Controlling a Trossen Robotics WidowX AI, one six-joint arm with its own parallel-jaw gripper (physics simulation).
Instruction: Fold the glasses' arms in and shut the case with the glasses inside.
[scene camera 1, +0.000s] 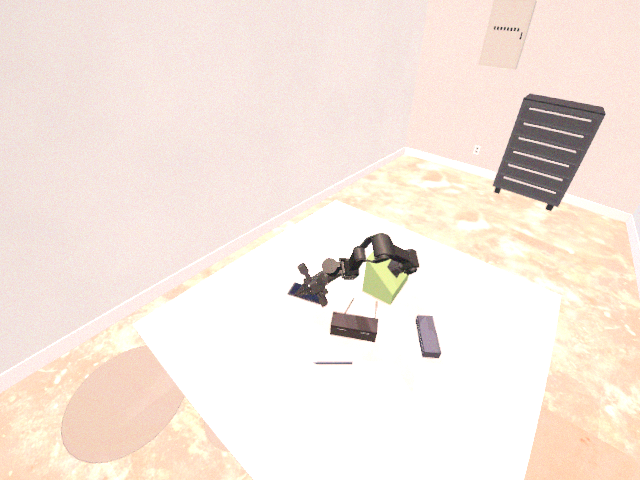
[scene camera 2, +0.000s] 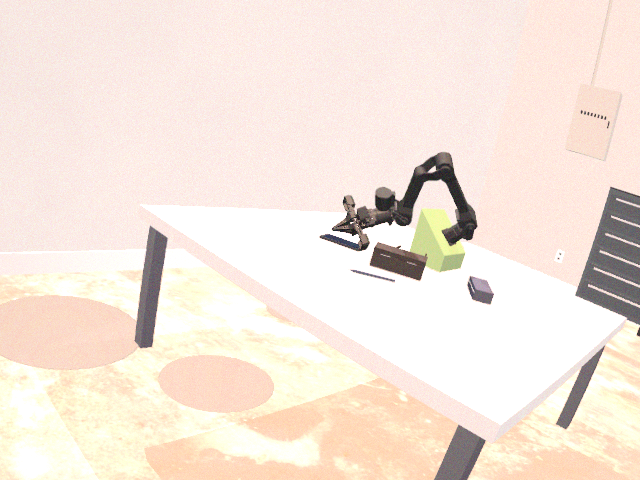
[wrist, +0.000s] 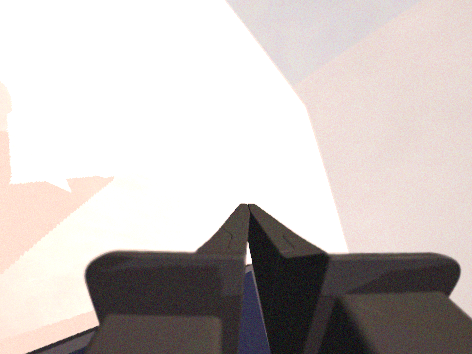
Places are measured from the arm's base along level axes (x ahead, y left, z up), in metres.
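Pixels of known places: gripper, between the fingertips: (scene camera 1: 294, 295) (scene camera 2: 331, 229) (wrist: 246, 211); arm's base, origin of its link: (scene camera 1: 394, 267) (scene camera 2: 448, 237).
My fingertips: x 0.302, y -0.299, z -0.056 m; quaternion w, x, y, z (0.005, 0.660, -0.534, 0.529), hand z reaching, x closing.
Ahead of a thing's pixels: the offset from my fingertips to its middle. "pt": to the spot under its first point.
A dark brown box {pt 0.018 m ahead, 0.270 m left, 0.012 m up} (scene camera 1: 354, 326) (scene camera 2: 398, 261), likely the glasses case, stands on the table; small light marks show on its front. Two thin rods, likely the glasses' arms, stick out behind it in scene camera 1, one {pt 0.067 m back, 0.210 m left, 0.003 m up} (scene camera 1: 349, 305) slanting and one (scene camera 1: 376, 308) nearly straight. The glasses' front and the inside of the case are hidden. My gripper (scene camera 1: 296, 294) (scene camera 2: 333, 228) (wrist: 246, 211) is shut and empty. It hangs low over a flat navy panel with a dark rim {0.075 m back, 0.010 m left, 0.047 m down} (scene camera 1: 293, 289) (scene camera 2: 339, 241) (wrist: 249, 315), left of the brown box.
A green wedge block (scene camera 1: 379, 283) (scene camera 2: 430, 240) stands behind the brown box, beside the arm's base. A purple-grey box {0.112 m back, 0.511 m left, 0.033 m down} (scene camera 1: 428, 335) (scene camera 2: 480, 290) lies to the right. A thin pen {0.151 m ahead, 0.255 m left, 0.046 m down} (scene camera 1: 333, 362) (scene camera 2: 373, 275) lies in front. The white table's edge (scene camera 2: 310, 314) shows in scene camera 2.
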